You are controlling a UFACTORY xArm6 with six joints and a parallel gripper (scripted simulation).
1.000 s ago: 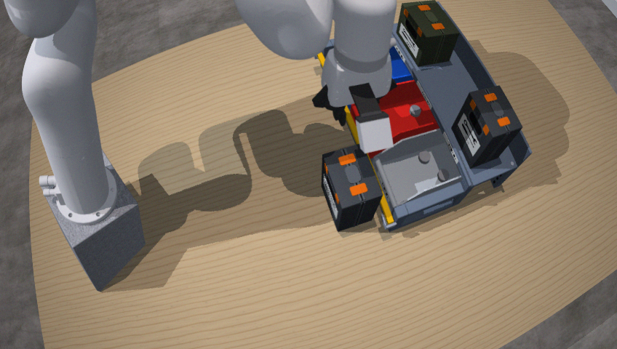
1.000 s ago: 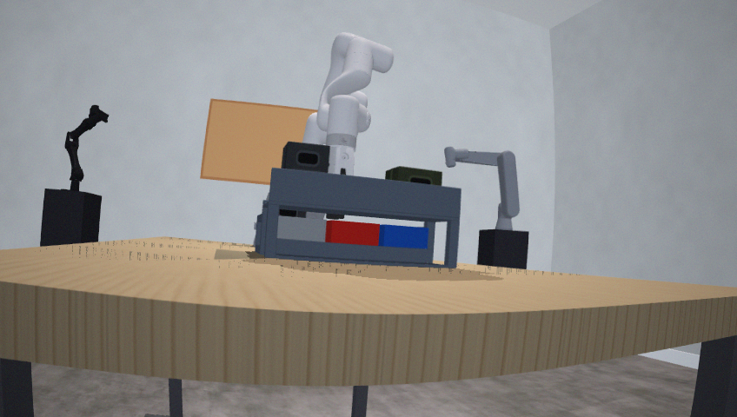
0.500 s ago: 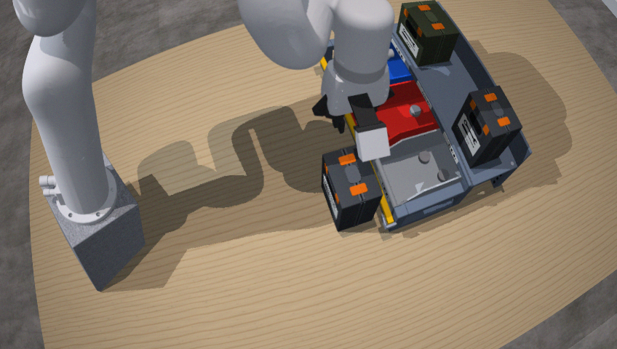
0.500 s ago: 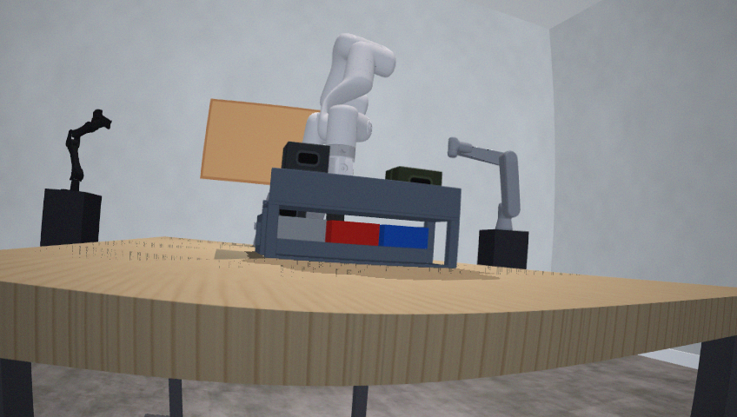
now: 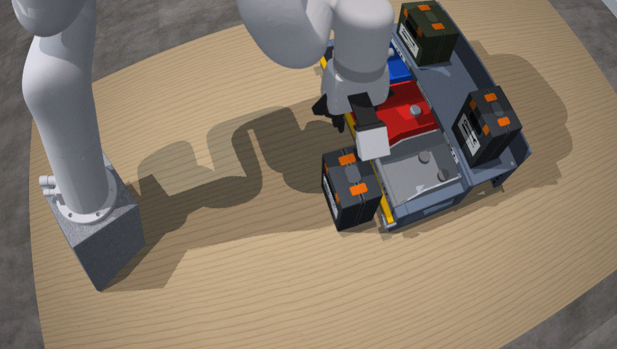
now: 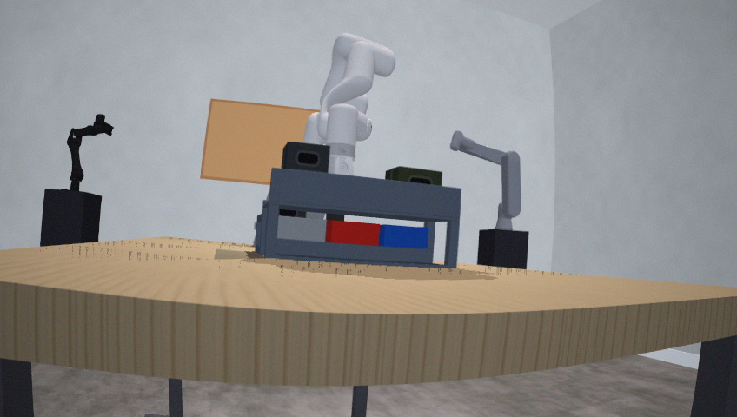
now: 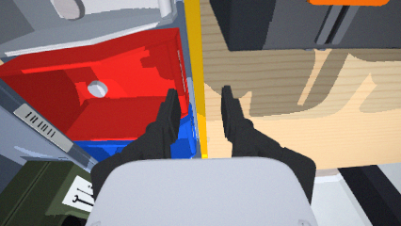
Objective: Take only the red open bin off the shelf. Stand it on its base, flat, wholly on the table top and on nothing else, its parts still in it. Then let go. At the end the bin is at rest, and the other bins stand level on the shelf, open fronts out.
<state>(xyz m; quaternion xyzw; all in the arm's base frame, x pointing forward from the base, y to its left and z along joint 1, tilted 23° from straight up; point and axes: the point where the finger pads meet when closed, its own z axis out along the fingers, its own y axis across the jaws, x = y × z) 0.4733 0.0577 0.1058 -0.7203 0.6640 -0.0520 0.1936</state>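
Right now the yellow rail is 30 mm below my hand. The rest, counted from my hand: grey bin: 120 mm ahead, 100 mm to the right, 50 mm below; then blue bin: 90 mm ahead, 120 mm to the left, 50 mm below; then red bin: 110 mm ahead, 10 mm to the left, 50 mm below.
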